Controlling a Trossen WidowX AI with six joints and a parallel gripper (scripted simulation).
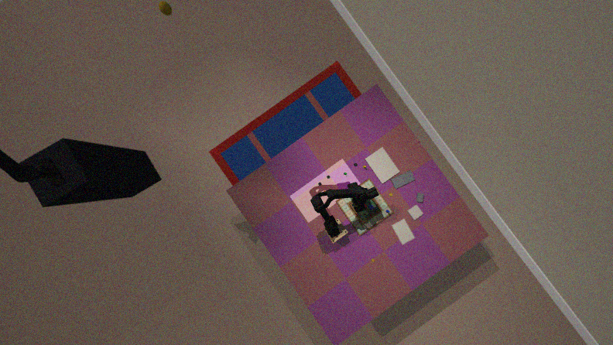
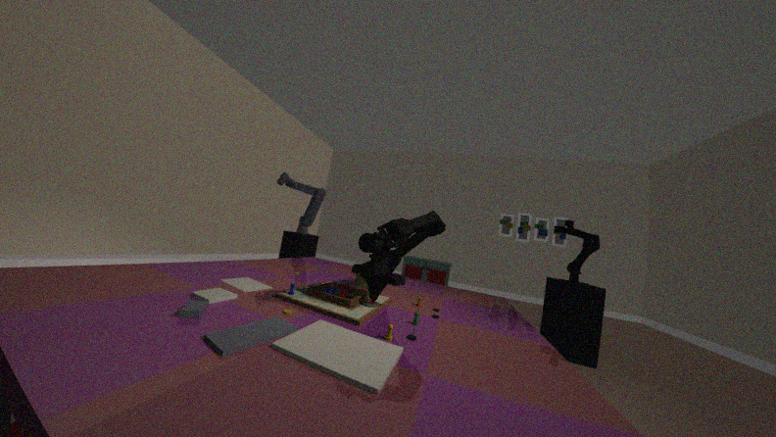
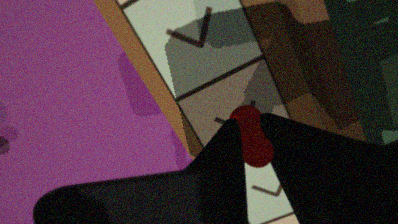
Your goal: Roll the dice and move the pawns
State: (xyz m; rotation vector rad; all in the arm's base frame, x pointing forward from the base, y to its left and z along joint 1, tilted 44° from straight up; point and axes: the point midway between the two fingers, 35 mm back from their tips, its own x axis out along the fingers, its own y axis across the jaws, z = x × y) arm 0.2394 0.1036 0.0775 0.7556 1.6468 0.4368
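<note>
My gripper tip is 15 cm short of the blue pawn, 21 cm to the left of it and 1 cm below it. From my gripper tip the other things lie so: green pawn: 4 cm ahead, 16 cm to the left, 1 cm below; then green tray: 3 cm ahead, 11 cm to the right, 2 cm below; then yellow pawn: 17 cm ahead, 13 cm to the left, 1 cm below.
</note>
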